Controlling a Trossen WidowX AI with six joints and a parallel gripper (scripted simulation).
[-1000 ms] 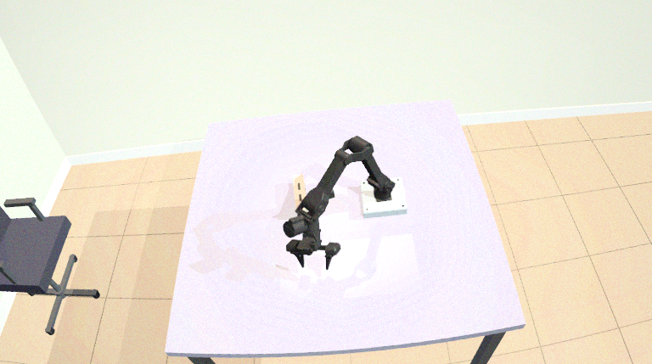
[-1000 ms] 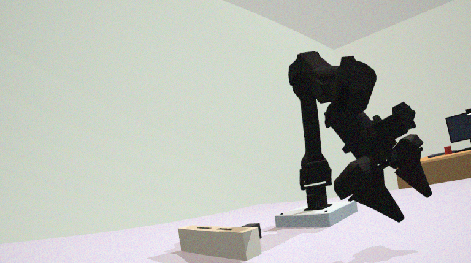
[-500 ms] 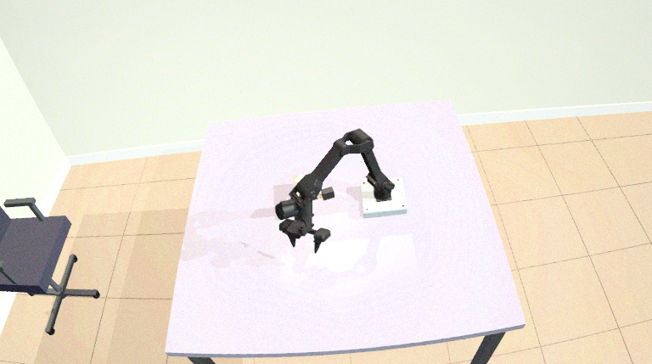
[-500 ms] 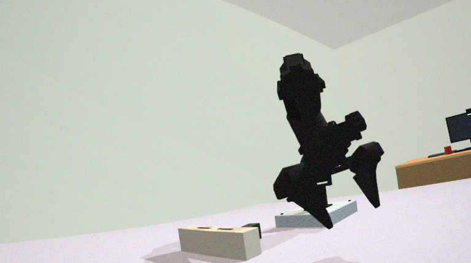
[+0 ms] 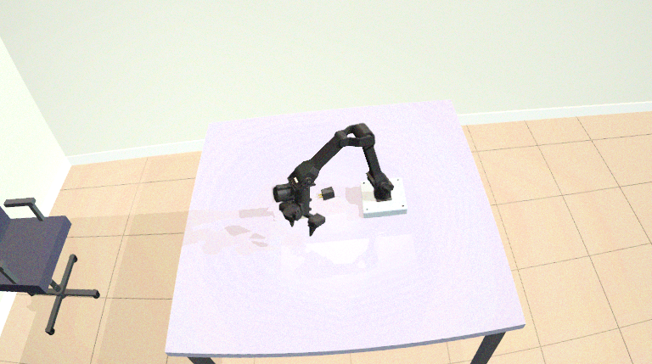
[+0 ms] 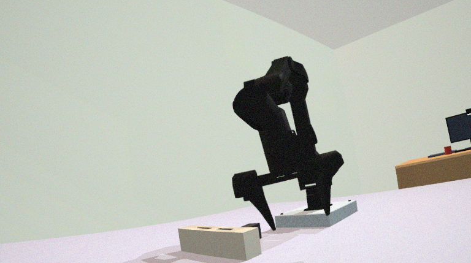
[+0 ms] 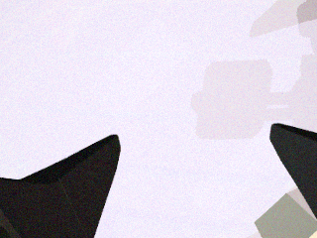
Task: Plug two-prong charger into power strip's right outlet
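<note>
Right now my gripper tip is 100 mm past the dark grey two-prong charger, 220 mm to the left of it and 50 mm above it.
</note>
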